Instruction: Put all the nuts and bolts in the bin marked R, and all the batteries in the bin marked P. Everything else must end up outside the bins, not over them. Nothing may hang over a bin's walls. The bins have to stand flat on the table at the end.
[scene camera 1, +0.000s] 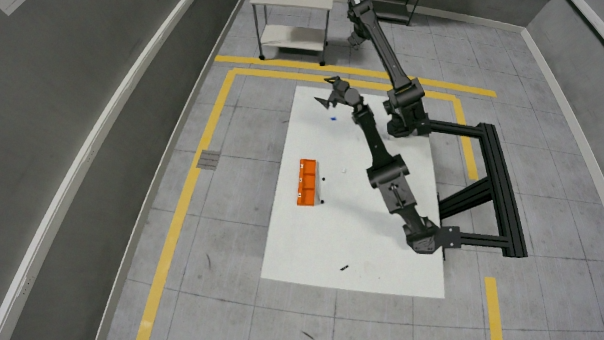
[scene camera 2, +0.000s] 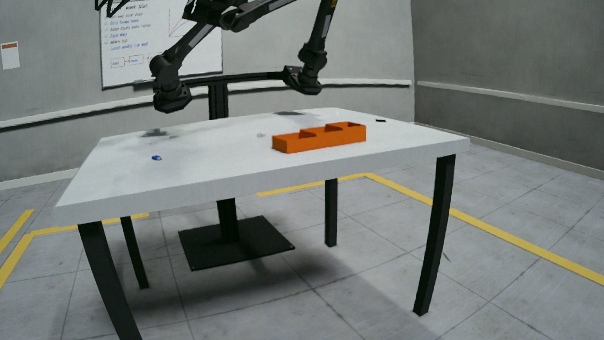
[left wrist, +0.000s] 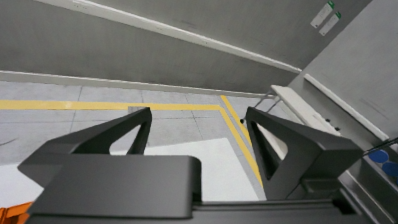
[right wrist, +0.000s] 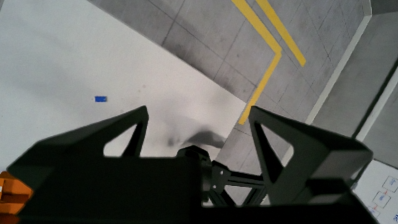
Observation:
In view: my left gripper (left wrist: 198, 112), my right gripper (right wrist: 198, 111) and an orange bin (scene camera 2: 340, 133).
The orange bin is seen too in scene camera 1 (scene camera 1: 306, 190).

